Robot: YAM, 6 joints.
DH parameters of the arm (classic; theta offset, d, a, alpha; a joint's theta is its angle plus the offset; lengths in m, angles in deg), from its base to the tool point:
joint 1: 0 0.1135 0.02 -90
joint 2: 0 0 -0.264 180
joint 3: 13.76 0 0.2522 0
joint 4: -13.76 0 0.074 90
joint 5: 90 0 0 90
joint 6: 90 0.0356 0 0
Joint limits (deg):
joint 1: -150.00..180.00
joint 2: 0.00..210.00
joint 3: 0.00..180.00
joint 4: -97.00..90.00
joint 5: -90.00..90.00
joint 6: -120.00..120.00
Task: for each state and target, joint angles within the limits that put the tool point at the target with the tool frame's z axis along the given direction. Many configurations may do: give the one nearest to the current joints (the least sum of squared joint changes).
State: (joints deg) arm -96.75 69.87 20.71 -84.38 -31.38 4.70
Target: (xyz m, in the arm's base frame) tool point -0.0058 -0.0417 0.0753 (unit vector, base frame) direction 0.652 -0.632 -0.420
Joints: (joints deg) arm -146.48 63.85 0.13 -51.13 -62.44 4.70
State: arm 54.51 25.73 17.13 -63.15 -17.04 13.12
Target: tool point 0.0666 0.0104 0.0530 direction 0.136 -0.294 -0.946
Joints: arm 18.67 59.60 0.12 -28.41 18.79 13.12
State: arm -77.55 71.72 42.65 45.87 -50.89 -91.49
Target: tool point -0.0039 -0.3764 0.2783 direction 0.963 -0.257 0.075
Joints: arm -95.94 104.05 60.31 69.42 -80.03 -91.49
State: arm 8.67 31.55 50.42 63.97 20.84 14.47
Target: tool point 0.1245 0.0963 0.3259 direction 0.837 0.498 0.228
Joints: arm 39.68 34.27 29.31 18.29 8.69 14.47
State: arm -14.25 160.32 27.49 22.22 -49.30 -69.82
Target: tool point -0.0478 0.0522 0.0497 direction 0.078 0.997 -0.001
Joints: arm -18.28 196.91 0.12 17.03 -76.19 -69.82
